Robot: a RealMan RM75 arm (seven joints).
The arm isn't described. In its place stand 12 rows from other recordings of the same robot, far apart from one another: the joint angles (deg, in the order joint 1, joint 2, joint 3, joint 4, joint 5, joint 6, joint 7), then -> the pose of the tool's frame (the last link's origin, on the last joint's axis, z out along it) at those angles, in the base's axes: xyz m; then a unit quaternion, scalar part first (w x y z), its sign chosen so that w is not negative.
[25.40, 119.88, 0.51, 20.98, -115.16, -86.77, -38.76] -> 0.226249 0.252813 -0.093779 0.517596 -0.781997 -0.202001 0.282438
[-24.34, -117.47, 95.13, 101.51, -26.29, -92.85, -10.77] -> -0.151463 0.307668 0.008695 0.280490 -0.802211 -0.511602 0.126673
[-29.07, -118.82, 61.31, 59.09, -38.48, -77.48, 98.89] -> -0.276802 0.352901 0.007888 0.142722 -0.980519 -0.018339 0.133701
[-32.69, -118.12, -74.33, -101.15, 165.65, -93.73, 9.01] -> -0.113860 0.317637 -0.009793 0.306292 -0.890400 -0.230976 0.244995
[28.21, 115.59, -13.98, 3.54, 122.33, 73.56, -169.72] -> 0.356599 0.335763 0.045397 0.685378 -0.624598 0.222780 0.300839
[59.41, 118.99, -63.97, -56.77, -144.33, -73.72, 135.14] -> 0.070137 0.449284 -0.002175 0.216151 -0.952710 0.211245 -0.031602
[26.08, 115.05, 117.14, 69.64, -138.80, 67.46, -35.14] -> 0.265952 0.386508 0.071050 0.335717 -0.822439 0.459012 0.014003
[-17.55, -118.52, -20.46, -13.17, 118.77, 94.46, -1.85] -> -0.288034 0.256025 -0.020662 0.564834 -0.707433 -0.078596 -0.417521
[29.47, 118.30, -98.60, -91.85, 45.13, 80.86, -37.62] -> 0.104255 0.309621 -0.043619 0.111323 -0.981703 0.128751 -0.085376
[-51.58, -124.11, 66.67, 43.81, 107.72, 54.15, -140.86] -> -0.080017 0.434941 -0.062087 0.118274 -0.840743 -0.464499 -0.251798
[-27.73, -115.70, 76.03, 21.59, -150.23, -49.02, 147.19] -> -0.304406 0.393750 0.018039 0.525031 -0.777468 -0.216434 -0.270262
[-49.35, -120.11, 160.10, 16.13, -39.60, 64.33, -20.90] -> -0.129120 0.359528 -0.120585 0.247353 -0.889126 -0.033579 -0.383594
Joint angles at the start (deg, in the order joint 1, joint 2, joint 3, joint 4, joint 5, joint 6, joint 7):
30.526 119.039 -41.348 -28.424 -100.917 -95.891 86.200
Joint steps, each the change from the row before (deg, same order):
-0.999 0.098 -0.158 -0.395 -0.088 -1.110 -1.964
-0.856 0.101 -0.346 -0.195 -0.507 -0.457 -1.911
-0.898 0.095 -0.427 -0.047 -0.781 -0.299 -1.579
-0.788 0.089 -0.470 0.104 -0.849 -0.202 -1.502
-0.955 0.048 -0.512 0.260 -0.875 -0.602 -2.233
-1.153 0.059 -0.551 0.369 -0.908 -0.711 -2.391
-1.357 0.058 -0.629 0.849 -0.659 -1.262 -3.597
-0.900 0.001 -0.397 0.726 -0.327 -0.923 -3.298
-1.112 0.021 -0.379 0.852 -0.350 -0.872 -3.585
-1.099 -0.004 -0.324 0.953 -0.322 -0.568 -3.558
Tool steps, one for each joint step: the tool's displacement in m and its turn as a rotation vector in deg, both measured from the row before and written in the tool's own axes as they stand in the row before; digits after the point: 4 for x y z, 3 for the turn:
0.0043 0.0034 -0.0042 -0.498 -0.002 -1.577
0.0056 0.0024 -0.0030 -0.147 0.605 -1.368
0.0071 0.0026 -0.0029 -0.100 0.924 -0.818
0.0072 0.0027 -0.0021 -0.180 1.017 -0.658
0.0083 0.0042 -0.0028 -0.541 0.950 -1.120
0.0095 0.0055 -0.0032 -0.632 0.889 -0.996
0.0108 0.0083 -0.0033 -1.159 0.342 -1.607
0.0068 0.0061 -0.0021 -0.817 -0.022 -1.851
0.0078 0.0072 -0.0026 -0.653 -0.141 -1.842
0.0077 0.0070 -0.0026 -0.323 -0.148 -1.748

